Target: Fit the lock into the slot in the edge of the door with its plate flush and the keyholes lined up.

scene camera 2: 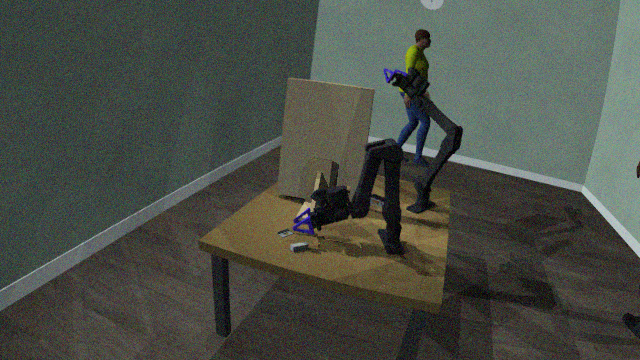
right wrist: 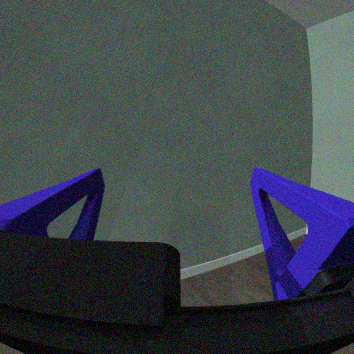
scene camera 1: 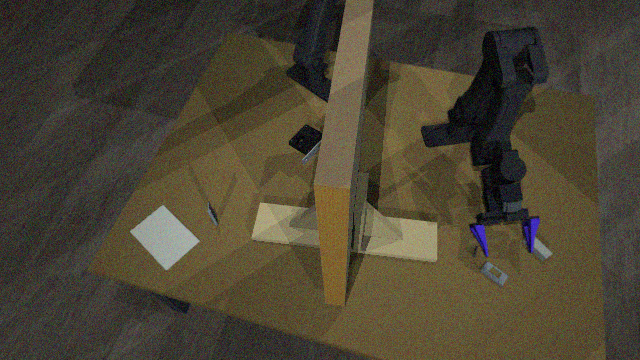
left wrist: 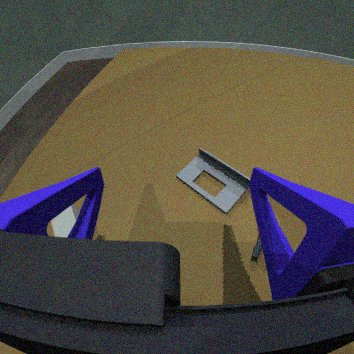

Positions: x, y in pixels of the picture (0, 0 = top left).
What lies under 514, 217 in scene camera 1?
My left gripper.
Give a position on a wooden door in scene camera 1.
335, 184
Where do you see a black lock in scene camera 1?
311, 143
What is my left gripper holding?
Nothing.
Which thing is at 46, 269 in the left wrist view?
My left gripper.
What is my right gripper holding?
Nothing.
